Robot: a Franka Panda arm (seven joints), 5 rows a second.
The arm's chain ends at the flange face. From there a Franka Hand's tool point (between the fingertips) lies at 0.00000 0.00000 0.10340 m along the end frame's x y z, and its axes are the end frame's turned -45 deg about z.
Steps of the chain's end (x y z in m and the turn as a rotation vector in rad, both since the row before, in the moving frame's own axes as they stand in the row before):
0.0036, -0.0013, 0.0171, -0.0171, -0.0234, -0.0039
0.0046, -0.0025, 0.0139, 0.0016, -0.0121, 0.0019
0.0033, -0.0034, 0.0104, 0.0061, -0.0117, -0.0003
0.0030, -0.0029, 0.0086, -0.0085, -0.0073, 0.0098
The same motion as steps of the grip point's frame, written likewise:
0.0005, 0.0012, 0.0171, 0.0045, -0.0286, -0.0039
0.0043, 0.0005, 0.0139, 0.0097, -0.0074, 0.0019
0.0043, -0.0014, 0.0104, 0.0126, -0.0040, -0.0003
0.0030, 0.0002, 0.0086, -0.0008, -0.0112, 0.0098

